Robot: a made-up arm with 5 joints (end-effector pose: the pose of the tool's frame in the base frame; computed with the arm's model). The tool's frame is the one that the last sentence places.
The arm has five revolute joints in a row. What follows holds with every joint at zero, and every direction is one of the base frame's.
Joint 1 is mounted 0.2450 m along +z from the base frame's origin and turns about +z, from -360.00 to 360.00 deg.
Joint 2 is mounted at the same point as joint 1 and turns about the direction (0, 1, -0.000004), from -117.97 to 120.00 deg.
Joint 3 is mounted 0.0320 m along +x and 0.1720 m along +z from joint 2 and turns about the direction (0, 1, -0.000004), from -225.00 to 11.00 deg.
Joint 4 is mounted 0.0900 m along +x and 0.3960 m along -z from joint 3 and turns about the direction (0, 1, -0.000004), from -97.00 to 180.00 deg.
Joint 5 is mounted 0.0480 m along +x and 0.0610 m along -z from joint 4 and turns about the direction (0, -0.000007, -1), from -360.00 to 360.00 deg.
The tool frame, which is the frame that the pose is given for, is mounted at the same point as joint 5; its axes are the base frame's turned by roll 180.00, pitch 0.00 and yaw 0.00 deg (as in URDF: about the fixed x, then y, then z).
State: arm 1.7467 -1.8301 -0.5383 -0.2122 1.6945
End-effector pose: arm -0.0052 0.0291 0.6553 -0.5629 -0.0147 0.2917
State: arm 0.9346 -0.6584 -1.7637 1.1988 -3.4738
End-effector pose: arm 0.1111 0.1505 0.7821 -1.1478 1.5631 0.4035
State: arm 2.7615 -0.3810 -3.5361 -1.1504 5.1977
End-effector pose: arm 0.3865 -0.1544 0.5701 -0.7093 1.9269 -0.9556
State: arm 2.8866 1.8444 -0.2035 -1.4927 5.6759
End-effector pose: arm 0.1993 -0.0519 0.0383 -0.5267 2.9590 -0.0932
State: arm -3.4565 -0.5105 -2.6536 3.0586 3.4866
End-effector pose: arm 0.0959 -0.0312 0.7490 2.9665 -1.0160 -0.1655
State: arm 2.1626 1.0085 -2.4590 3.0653 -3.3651
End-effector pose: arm -0.2809 0.4178 0.3062 1.6192 -0.6425 1.5011
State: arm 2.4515 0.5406 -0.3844 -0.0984 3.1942
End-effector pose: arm -0.1447 0.1195 -0.0928 2.9095 -1.1330 0.0857
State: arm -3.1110 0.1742 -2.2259 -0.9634 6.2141
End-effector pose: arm -0.3307 -0.0101 0.7384 0.0063 -0.1263 -0.0384
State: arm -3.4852 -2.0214 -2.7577 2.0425 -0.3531
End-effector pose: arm 0.5442 -0.1947 0.1577 0.0020 -0.4132 -0.6870
